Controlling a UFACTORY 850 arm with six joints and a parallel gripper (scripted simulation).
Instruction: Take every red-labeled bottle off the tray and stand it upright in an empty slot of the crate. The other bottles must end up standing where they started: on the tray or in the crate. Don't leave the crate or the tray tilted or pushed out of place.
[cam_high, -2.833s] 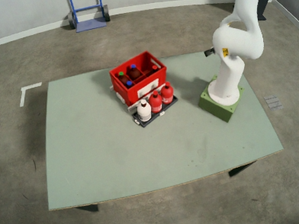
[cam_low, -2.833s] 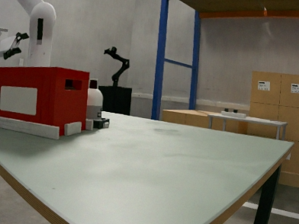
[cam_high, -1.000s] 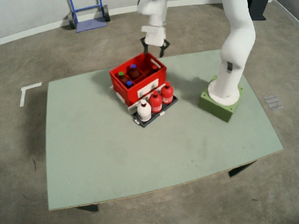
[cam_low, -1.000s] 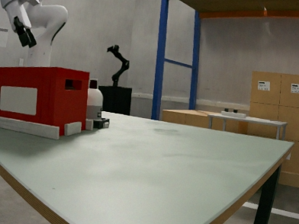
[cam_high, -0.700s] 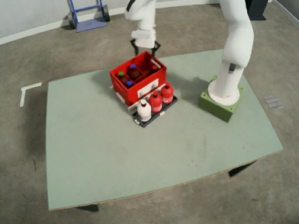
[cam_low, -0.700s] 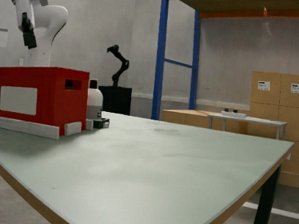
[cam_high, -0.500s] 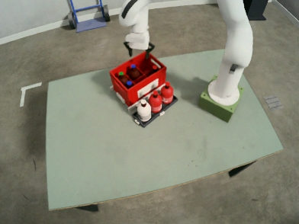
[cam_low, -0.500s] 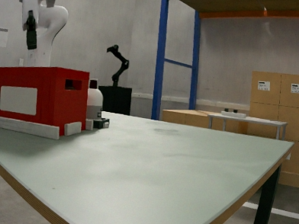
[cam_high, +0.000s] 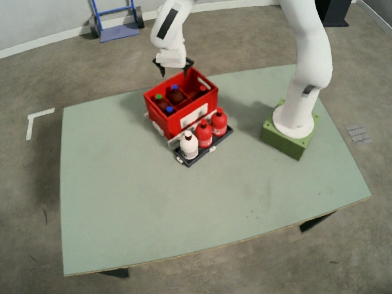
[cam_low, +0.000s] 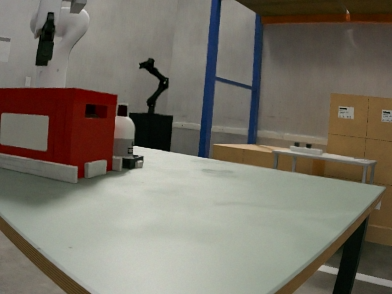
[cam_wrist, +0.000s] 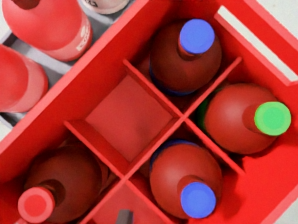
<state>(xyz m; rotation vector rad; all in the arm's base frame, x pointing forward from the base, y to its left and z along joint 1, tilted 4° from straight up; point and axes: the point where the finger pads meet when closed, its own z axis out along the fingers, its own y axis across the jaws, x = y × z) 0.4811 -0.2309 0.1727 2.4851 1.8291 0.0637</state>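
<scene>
Now: hand 25 cm to the right of the white bottle, 16 cm above it and 1 cm past it. The rest, counted from my hand: red crate (16 cm below, 4 cm to the left, 2 cm behind); dark grey tray (23 cm below, 21 cm to the left, 9 cm behind); red-capped bottle (16 cm to the left, 16 cm below, 16 cm behind).
</scene>
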